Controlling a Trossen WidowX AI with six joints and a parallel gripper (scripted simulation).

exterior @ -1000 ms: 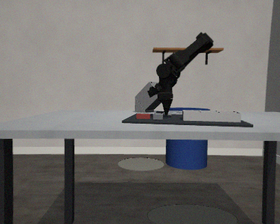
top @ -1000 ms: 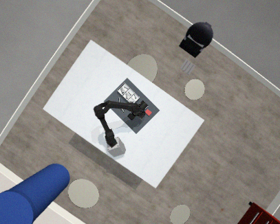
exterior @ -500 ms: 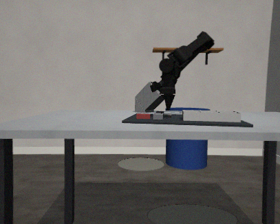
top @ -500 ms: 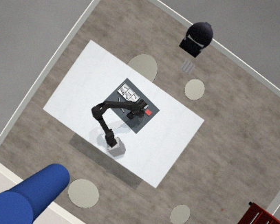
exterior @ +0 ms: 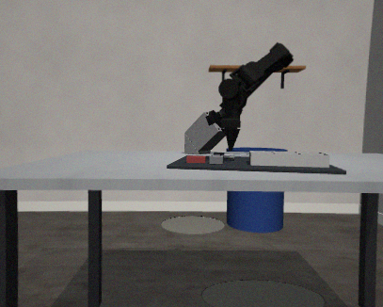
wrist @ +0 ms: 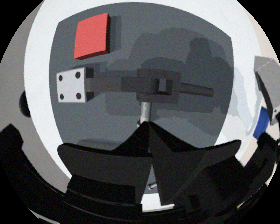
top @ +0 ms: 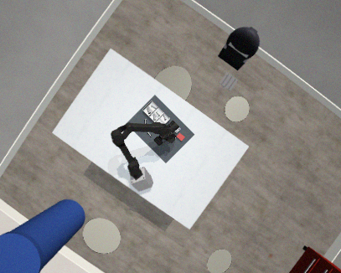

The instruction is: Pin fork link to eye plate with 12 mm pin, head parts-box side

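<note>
Now: the grey pin 6 cm below my hand and 1 cm to the right of it. The rest, counted from my hand: dark mat 7 cm below, 6 cm to the left, 1 cm behind; then fork link 6 cm below, 4 cm to the right, 2 cm behind; then eye plate 6 cm below, 4 cm to the right, 2 cm ahead.
</note>
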